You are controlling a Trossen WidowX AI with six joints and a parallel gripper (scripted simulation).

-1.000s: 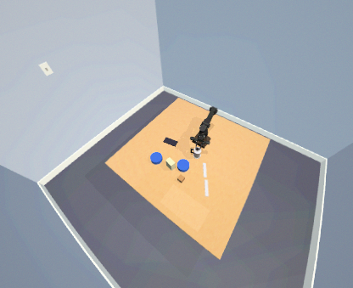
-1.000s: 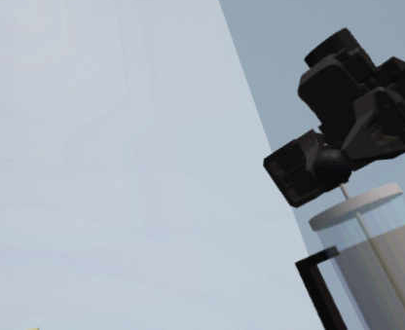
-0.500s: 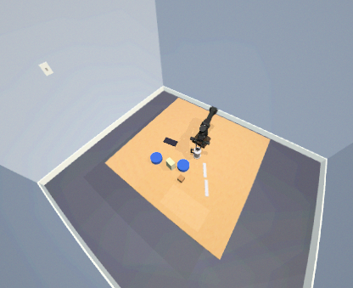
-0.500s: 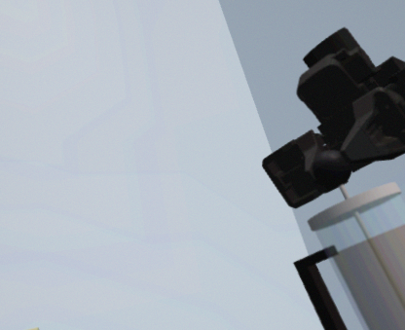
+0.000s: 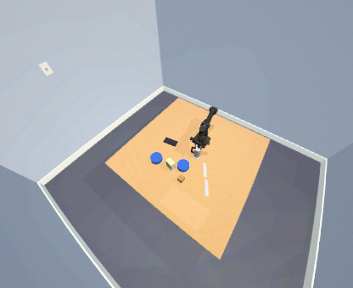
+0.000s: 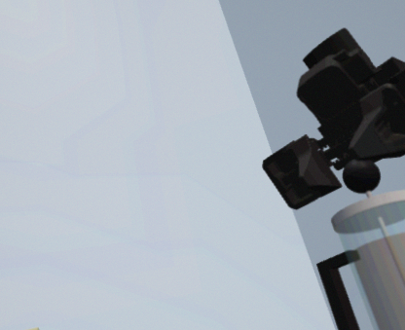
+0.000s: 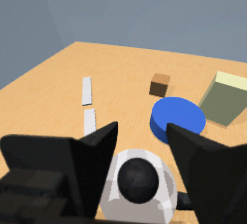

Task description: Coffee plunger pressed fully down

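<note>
Right now my gripper tip is 30 mm past the coffee press, 30 mm to the left of it and 90 mm above it. Also, from my gripper tip: brown cube: 270 mm ahead, 50 mm to the left, 150 mm below.
</note>
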